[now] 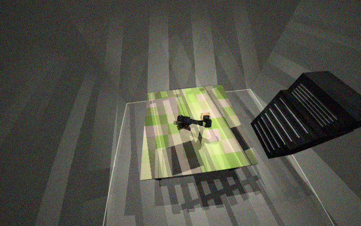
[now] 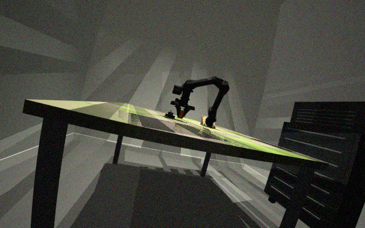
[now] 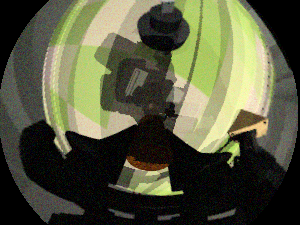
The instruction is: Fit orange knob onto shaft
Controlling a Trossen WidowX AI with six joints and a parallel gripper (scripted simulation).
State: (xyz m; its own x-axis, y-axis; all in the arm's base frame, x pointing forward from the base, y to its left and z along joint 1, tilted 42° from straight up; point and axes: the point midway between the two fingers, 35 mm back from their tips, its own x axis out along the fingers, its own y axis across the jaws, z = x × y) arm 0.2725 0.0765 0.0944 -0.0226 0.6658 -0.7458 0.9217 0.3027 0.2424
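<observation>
My gripper tip is now 7 cm short of the round dark pedestal and 15 cm to the left of it. From my gripper tip the other things lie so: orange knob (3 cm above).
</observation>
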